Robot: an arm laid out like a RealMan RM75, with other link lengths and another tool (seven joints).
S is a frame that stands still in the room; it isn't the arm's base.
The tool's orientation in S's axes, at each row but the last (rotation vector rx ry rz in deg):
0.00, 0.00, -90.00
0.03, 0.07, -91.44
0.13, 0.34, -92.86
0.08, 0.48, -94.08
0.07, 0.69, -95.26
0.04, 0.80, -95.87
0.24, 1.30, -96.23
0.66, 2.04, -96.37
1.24, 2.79, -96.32
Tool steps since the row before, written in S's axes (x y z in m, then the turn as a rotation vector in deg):
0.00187, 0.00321, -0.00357, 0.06, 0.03, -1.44
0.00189, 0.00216, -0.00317, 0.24, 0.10, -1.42
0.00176, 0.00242, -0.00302, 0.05, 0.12, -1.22
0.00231, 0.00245, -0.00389, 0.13, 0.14, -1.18
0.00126, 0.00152, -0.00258, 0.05, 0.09, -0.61
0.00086, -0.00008, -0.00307, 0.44, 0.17, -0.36
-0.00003, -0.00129, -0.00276, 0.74, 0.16, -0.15
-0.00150, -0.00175, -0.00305, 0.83, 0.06, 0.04
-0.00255, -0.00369, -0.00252, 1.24, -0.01, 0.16
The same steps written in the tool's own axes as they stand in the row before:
-0.00321, 0.00187, -0.00357, -0.03, 0.06, -1.44
-0.00220, 0.00184, -0.00317, -0.10, 0.24, -1.42
-0.00249, 0.00164, -0.00303, -0.12, 0.05, -1.22
-0.00258, 0.00215, -0.00390, -0.14, 0.13, -1.18
-0.00161, 0.00113, -0.00258, -0.09, 0.05, -0.61
0.00002, 0.00089, -0.00306, -0.21, 0.42, -0.36
0.00133, 0.00014, -0.00274, -0.24, 0.72, -0.14
0.00199, -0.00125, -0.00302, -0.15, 0.82, 0.05
0.00405, -0.00208, -0.00239, -0.13, 1.23, 0.18

